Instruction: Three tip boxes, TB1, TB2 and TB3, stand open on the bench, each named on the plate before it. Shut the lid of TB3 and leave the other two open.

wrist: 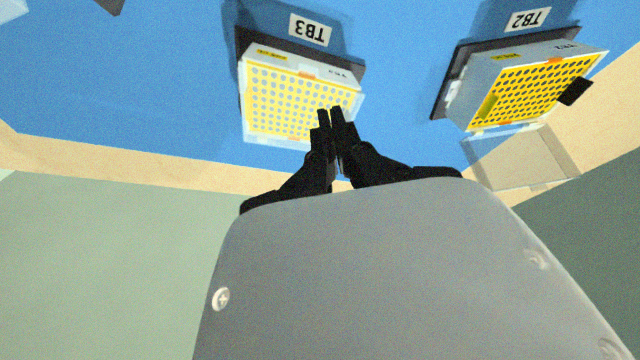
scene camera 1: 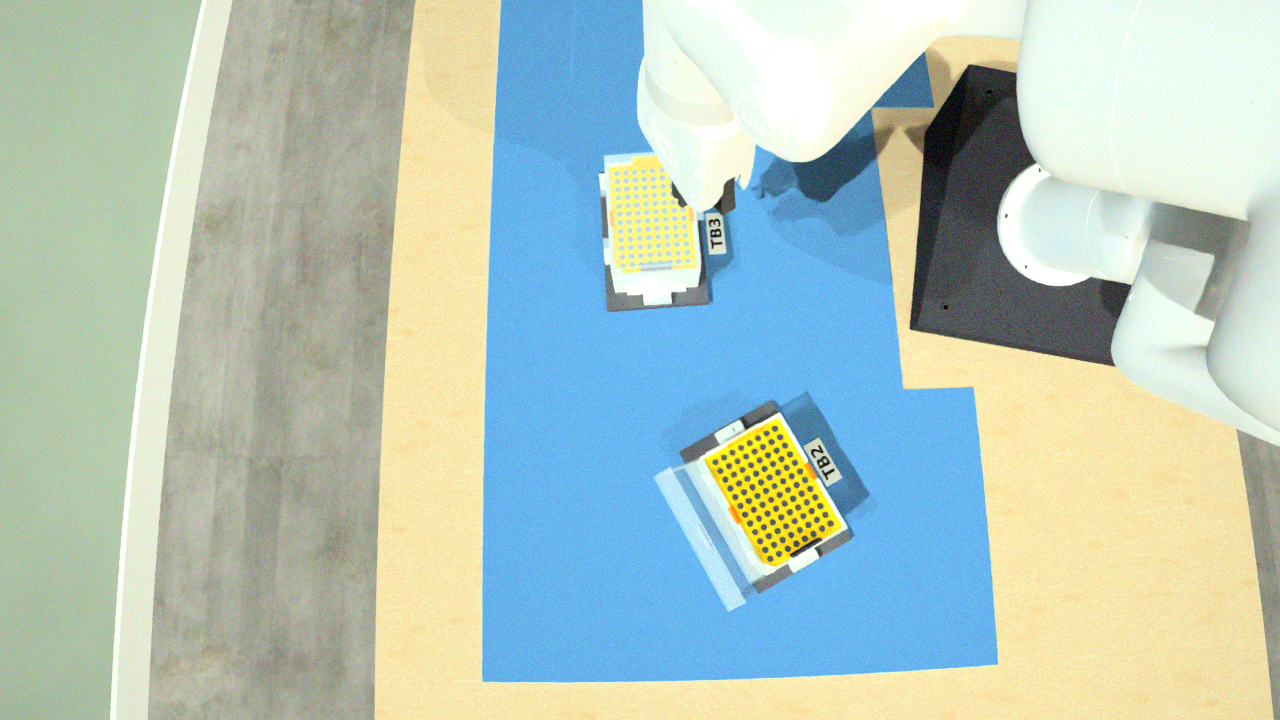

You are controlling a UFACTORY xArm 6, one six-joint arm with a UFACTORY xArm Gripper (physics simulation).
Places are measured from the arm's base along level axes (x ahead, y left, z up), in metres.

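Pixels of known places: gripper, fingertip midpoint: (wrist: pixel 330 125) (scene camera 1: pixel 691 194); arm's base at its link origin: (scene camera 1: pixel 1058 221).
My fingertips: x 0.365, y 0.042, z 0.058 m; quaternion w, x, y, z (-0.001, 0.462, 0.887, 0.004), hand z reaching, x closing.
Ahead of a thing's pixels: the offset from my fingertips to its top centre. "pt": to the spot under its first point. Level surfaces: height alone.
Box TB3 {dx +0.026, dy -0.012, dz -0.057 m} (scene camera 1: pixel 657 281) (wrist: pixel 322 71) stands on a dark base behind its nameplate {pt dx -0.028, dy -0.021, dz -0.133 m} (scene camera 1: pixel 715 233) (wrist: pixel 310 30). Its clear lid {pt dx +0.039, dy -0.002, dz -0.058 m} (scene camera 1: pixel 648 214) (wrist: pixel 285 102) lies down over the yellow tip rack, which looks pale through it. My gripper (scene camera 1: pixel 680 197) (wrist: pixel 330 125) is shut and empty, with its fingertips over the nameplate-side part of the lid in the scene view; whether they touch it I cannot tell. Box TB2 {dx -0.109, dy +0.239, dz -0.069 m} (scene camera 1: pixel 774 492) (wrist: pixel 480 77) is open, its clear lid {dx -0.045, dy +0.284, dz +0.019 m} (scene camera 1: pixel 702 541) (wrist: pixel 532 155) swung back from the yellow rack. No TB1 nameplate shows.
A dark corner {pt dx +0.029, dy -0.200, dz -0.127 m} (wrist: pixel 112 4) and a pale clear piece {pt dx +0.035, dy -0.220, dz -0.061 m} (wrist: pixel 10 11) show at the wrist view's upper left. The black robot base (scene camera 1: pixel 966 268) stands right of the blue mat {dz -0.135 m} (scene camera 1: pixel 572 402). The arm covers the scene view's upper right.
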